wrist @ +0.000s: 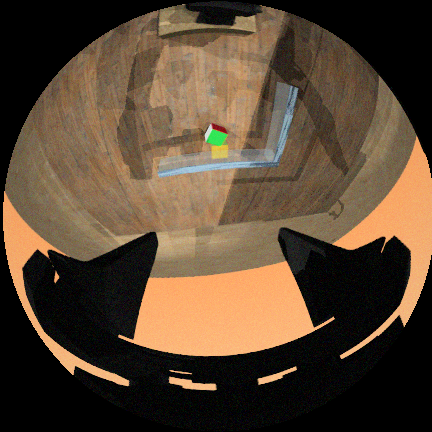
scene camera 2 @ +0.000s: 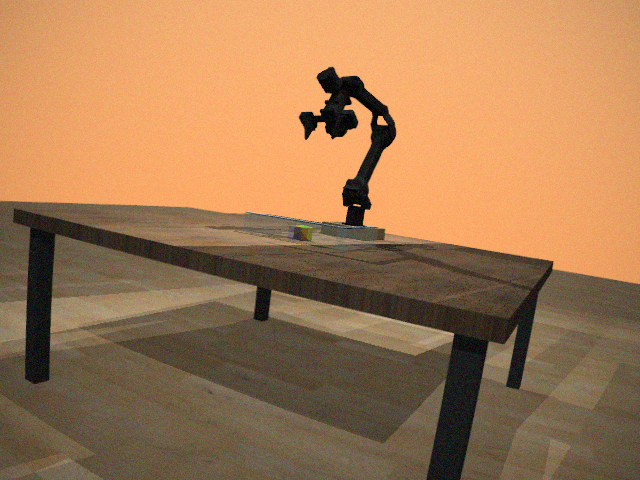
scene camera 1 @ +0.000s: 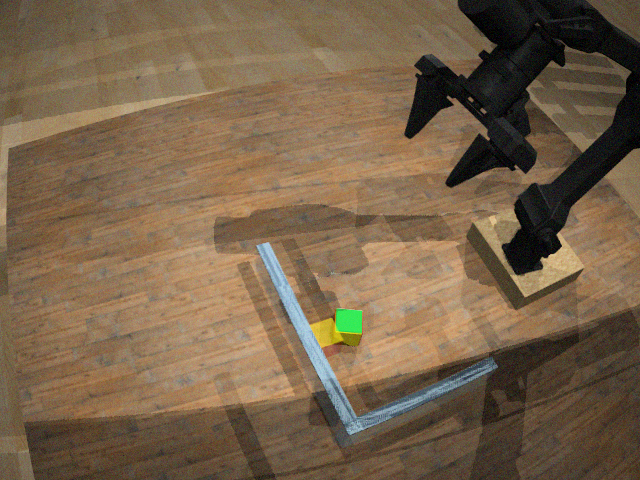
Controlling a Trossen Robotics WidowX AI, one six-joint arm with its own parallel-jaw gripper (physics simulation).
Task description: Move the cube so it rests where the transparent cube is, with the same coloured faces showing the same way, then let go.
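Places are measured from the arm's base along level axes (x back, y right, z up), in millimetres.
Where they show: gripper, fingertip midpoint: [wrist: 218, 236] [scene camera 2: 318, 138] [scene camera 1: 426, 160]; arm's base, origin of the base link: [scene camera 2: 354, 225] [scene camera 1: 522, 257].
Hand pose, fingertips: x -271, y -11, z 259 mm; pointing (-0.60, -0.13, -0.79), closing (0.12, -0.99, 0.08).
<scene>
Each offset is from my fingertips to the top centre of the thing. Level surfaces: height alone.
The solid cube {dy -38, dx -64, dz -261 mm} [scene camera 1: 348, 321] [scene camera 2: 302, 233] [wrist: 216, 136] rests on the table, green face up, with a yellow side showing in scene camera 1 and a red and a white side in the wrist view. The transparent cube {dy -51, dx -103, dz -261 mm} [scene camera 1: 323, 332] [wrist: 220, 151], yellow on top with a reddish side, is right beside it, between the solid cube and the long wall. In scene camera 2 the two overlap and I cannot separate them. My gripper [scene camera 1: 428, 161] [wrist: 218, 236] is open and empty, high above the table, well away from both cubes towards the arm's base.
A low clear-sided wall with pale blue top edges [scene camera 1: 293, 304] [wrist: 200, 169] forms an L; its long arm runs close beside the transparent cube, its short arm [scene camera 1: 426, 395] [wrist: 288, 125] is farther off. The arm's base stands on a tan block [scene camera 1: 560, 273] [scene camera 2: 373, 233] [wrist: 175, 27] on the wooden table {dz -301 mm} [scene camera 1: 129, 206] [scene camera 2: 206, 232].
</scene>
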